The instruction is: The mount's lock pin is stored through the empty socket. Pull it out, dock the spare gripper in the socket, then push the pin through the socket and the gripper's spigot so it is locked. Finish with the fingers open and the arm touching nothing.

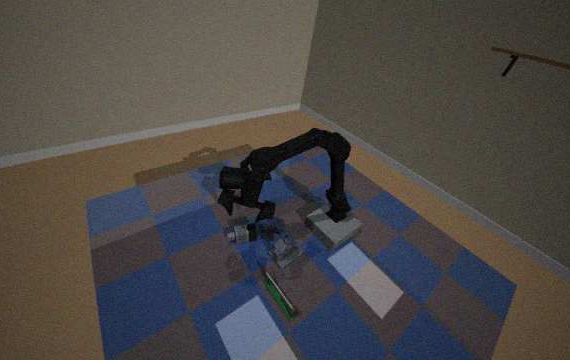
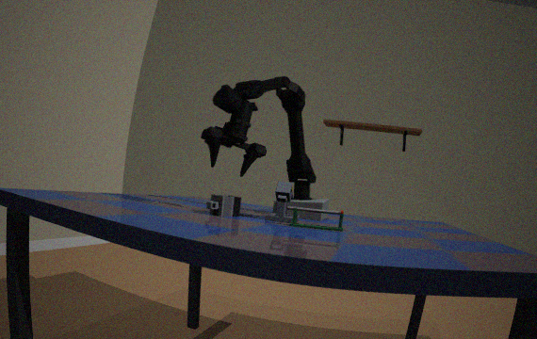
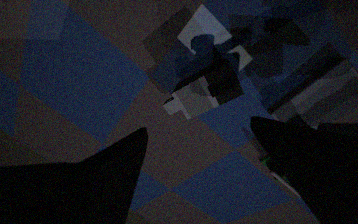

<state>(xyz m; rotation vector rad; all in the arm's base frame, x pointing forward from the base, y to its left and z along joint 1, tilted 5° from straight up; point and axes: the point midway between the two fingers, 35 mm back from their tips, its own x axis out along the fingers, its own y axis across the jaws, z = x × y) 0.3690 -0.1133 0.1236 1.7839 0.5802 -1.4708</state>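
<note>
The spare gripper lies 90 mm below my gripper tip. From my gripper tip the other things lie so: socket (100 mm behind, 140 mm to the left, 70 mm below); then green rack (10 mm behind, 270 mm to the left, 100 mm below).
</note>
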